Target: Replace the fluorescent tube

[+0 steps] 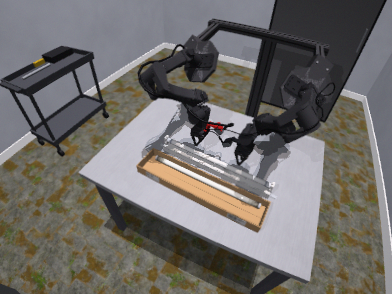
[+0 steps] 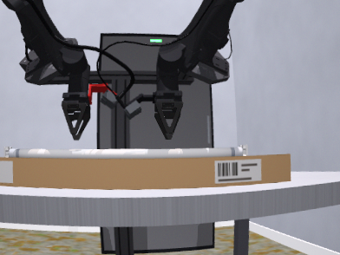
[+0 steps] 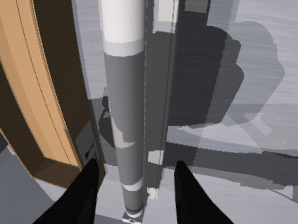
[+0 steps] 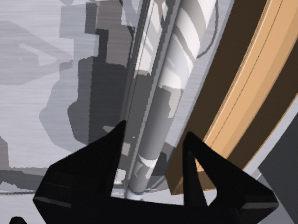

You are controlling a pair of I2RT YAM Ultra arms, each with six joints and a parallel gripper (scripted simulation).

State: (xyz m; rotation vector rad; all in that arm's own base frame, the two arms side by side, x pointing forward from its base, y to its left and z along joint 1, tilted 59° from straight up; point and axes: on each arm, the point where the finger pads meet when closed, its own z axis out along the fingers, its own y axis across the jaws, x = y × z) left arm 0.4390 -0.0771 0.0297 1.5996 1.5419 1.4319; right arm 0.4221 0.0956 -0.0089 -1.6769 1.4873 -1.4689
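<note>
My right hand is 3 cm short of the light fixture, 12 cm to the right of it and 6 cm above it. The rest, counted from my right hand: carton: 18 cm ahead, 11 cm to the left, 9 cm below; old fluorescent tube: 13 cm ahead, 11 cm to the left, 10 cm below; LED tube: 3 cm ahead, 12 cm to the left, 5 cm below.
Right now the LED tube is 120 mm to the right of my left hand, 50 mm below it and 20 mm ahead of it. Also, from my left hand: light fixture (120 mm to the right, 60 mm below, 20 mm ahead); then carton (170 mm ahead, 130 mm to the right, 90 mm below); then old fluorescent tube (130 mm to the right, 120 mm ahead, 100 mm below).
</note>
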